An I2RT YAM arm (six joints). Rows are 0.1 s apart.
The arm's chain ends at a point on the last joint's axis. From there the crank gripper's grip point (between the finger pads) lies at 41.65 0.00 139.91 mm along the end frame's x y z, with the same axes.
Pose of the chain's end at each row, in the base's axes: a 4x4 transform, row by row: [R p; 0 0 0 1], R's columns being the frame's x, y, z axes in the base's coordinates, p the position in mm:
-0.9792 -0.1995 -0.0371 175.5; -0.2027 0.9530 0.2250 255.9; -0.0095 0.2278 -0.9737 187.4; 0 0 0 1
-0.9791 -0.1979 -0.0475 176.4; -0.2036 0.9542 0.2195 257.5; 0.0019 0.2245 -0.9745 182.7; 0 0 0 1
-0.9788 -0.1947 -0.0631 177.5; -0.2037 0.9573 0.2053 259.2; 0.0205 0.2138 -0.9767 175.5; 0 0 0 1
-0.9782 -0.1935 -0.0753 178.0; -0.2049 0.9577 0.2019 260.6; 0.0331 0.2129 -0.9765 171.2; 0 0 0 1
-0.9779 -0.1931 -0.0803 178.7; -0.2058 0.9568 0.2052 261.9; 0.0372 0.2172 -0.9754 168.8; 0 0 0 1
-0.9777 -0.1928 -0.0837 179.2; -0.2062 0.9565 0.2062 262.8; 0.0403 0.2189 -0.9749 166.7; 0 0 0 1
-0.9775 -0.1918 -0.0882 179.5; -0.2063 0.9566 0.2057 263.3; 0.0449 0.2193 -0.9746 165.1; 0 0 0 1
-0.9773 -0.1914 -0.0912 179.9; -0.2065 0.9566 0.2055 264.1; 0.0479 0.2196 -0.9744 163.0; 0 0 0 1
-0.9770 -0.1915 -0.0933 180.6; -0.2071 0.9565 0.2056 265.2; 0.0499 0.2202 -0.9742 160.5; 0 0 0 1
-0.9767 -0.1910 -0.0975 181.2; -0.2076 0.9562 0.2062 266.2; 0.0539 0.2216 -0.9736 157.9; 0 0 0 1
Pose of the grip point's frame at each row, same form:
-0.9792 -0.1995 -0.0371 129.5; -0.2027 0.9530 0.2250 278.9; -0.0095 0.2278 -0.9737 50.8; 0 0 0 1
-0.9791 -0.1979 -0.0475 129.0; -0.2036 0.9542 0.2195 279.7; 0.0019 0.2245 -0.9745 46.4; 0 0 0 1
-0.9788 -0.1947 -0.0631 127.9; -0.2037 0.9573 0.2053 279.4; 0.0205 0.2138 -0.9767 39.7; 0 0 0 1
-0.9782 -0.1935 -0.0753 126.7; -0.2049 0.9577 0.2019 280.3; 0.0331 0.2129 -0.9765 36.0; 0 0 0 1
-0.9779 -0.1931 -0.0803 126.7; -0.2058 0.9568 0.2052 282.0; 0.0372 0.2172 -0.9754 33.9; 0 0 0 1
-0.9777 -0.1928 -0.0837 126.8; -0.2062 0.9565 0.2062 283.1; 0.0403 0.2189 -0.9749 32.0; 0 0 0 1
-0.9775 -0.1918 -0.0882 126.4; -0.2063 0.9566 0.2057 283.5; 0.0449 0.2193 -0.9746 30.6; 0 0 0 1
-0.9773 -0.1914 -0.0912 126.4; -0.2065 0.9566 0.2055 284.3; 0.0479 0.2196 -0.9744 28.7; 0 0 0 1
-0.9770 -0.1915 -0.0933 126.9; -0.2071 0.9565 0.2056 285.3; 0.0499 0.2202 -0.9742 26.3; 0 0 0 1
-0.9767 -0.1910 -0.0975 126.9; -0.2076 0.9562 0.2062 286.4; 0.0539 0.2216 -0.9736 23.9; 0 0 0 1

